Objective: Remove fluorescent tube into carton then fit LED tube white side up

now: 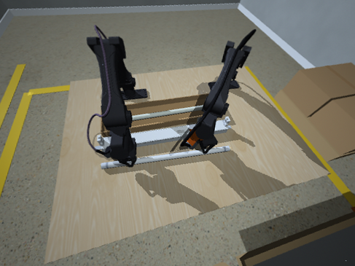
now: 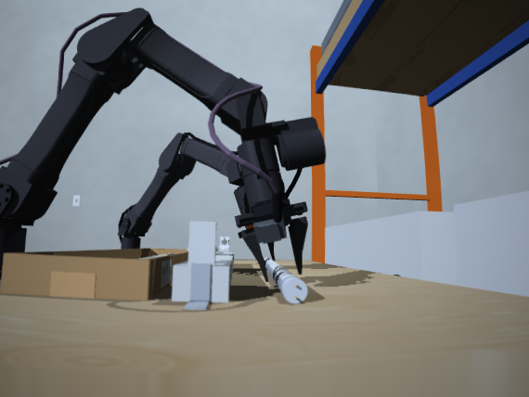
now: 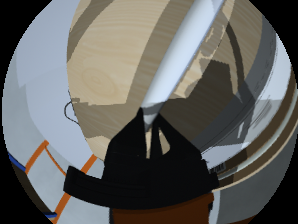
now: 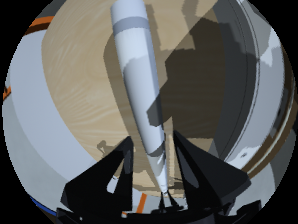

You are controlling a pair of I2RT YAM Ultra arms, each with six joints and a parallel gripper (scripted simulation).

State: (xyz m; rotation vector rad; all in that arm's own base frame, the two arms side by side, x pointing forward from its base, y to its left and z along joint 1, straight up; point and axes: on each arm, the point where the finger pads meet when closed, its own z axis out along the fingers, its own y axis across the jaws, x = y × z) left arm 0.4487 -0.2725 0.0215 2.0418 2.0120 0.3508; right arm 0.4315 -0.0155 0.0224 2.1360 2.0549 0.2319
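Right now the LED tube is 10 mm ahead of my right hand, 170 mm to the left of it and 10 mm below it. From my right hand the other things lie so: brown carton (250 mm behind, 190 mm to the left); then white fixture (110 mm behind, 190 mm to the left, 30 mm above); then old fluorescent tube (250 mm behind, 190 mm to the left).
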